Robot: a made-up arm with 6 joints.
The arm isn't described. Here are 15 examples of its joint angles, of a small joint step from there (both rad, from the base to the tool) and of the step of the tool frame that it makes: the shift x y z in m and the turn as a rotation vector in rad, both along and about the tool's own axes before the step.
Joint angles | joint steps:
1: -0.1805 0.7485 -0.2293 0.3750 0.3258 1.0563 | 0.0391 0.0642 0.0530 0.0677 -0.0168 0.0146
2: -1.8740 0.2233 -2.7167 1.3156 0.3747 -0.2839 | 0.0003 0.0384 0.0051 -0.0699 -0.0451 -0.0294
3: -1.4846 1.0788 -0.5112 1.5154 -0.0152 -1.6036 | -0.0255 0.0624 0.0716 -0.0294 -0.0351 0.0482
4: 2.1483 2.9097 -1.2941 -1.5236 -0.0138 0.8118 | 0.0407 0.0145 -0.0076 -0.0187 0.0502 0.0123
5: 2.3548 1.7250 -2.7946 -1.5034 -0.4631 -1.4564 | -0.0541 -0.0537 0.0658 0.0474 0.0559 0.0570
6: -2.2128 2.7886 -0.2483 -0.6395 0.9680 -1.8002 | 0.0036 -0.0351 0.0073 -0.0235 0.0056 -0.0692
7: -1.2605 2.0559 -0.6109 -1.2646 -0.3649 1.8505 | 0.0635 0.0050 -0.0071 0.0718 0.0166 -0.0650
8: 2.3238 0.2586 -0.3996 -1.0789 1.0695 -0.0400 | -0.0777 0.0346 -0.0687 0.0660 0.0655 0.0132
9: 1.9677 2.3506 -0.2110 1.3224 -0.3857 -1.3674 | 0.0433 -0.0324 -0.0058 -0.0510 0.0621 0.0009
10: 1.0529 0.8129 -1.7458 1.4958 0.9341 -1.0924 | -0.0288 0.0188 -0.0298 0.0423 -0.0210 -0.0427
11: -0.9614 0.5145 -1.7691 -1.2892 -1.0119 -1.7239 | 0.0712 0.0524 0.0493 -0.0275 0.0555 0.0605
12: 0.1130 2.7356 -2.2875 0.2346 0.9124 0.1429 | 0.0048 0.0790 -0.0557 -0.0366 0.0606 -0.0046
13: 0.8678 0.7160 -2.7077 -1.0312 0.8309 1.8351 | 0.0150 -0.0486 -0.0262 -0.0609 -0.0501 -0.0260
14: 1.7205 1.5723 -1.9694 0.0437 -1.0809 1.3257 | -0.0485 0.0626 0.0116 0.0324 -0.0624 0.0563
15: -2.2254 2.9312 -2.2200 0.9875 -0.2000 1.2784 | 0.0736 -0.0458 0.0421 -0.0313 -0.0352 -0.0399
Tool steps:
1: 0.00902 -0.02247 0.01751 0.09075 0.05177 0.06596
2: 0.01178 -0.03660 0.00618 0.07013 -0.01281 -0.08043
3: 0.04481 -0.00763 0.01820 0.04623 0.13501 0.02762
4: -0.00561 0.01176 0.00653 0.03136 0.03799 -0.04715
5: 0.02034 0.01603 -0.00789 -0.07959 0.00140 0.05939
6: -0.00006 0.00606 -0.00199 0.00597 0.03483 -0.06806
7: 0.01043 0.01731 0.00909 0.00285 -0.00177 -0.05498
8: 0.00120 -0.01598 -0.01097 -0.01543 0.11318 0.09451
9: -0.00801 0.01224 -0.01012 -0.04473 -0.05279 -0.07230
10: -0.00716 -0.00640 0.00625 0.02383 -0.03427 -0.04016
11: -0.04792 0.03542 -0.01363 -0.06012 -0.03063 0.16915
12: 0.01625 -0.01164 0.03991 0.04291 0.07908 -0.02662
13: -0.04817 0.02951 -0.01885 -0.09775 -0.06012 -0.00938
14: -0.01428 -0.04472 -0.02543 0.01562 -0.02883 0.01822
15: 0.05639 -0.01885 -0.02178 -0.00440 0.05316 -0.10438
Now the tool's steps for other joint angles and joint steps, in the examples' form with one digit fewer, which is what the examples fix.
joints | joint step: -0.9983 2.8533 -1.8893 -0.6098 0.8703 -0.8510 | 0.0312 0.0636 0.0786 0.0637 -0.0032 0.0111
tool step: -0.0333 0.0594 0.0453 -0.1385 0.0035 -0.0352
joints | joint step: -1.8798 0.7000 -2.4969 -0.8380 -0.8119 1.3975 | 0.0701 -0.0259 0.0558 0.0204 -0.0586 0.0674
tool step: -0.0249 -0.0142 -0.0197 -0.0146 -0.0624 0.1317
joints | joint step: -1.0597 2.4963 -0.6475 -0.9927 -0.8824 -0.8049 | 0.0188 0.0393 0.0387 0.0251 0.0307 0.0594
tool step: 0.0008 0.0322 0.0059 -0.0796 0.0309 0.1113
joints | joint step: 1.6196 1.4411 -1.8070 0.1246 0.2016 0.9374 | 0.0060 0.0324 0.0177 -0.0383 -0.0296 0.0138
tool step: 0.0121 -0.0198 0.0179 0.0207 0.0069 -0.0214
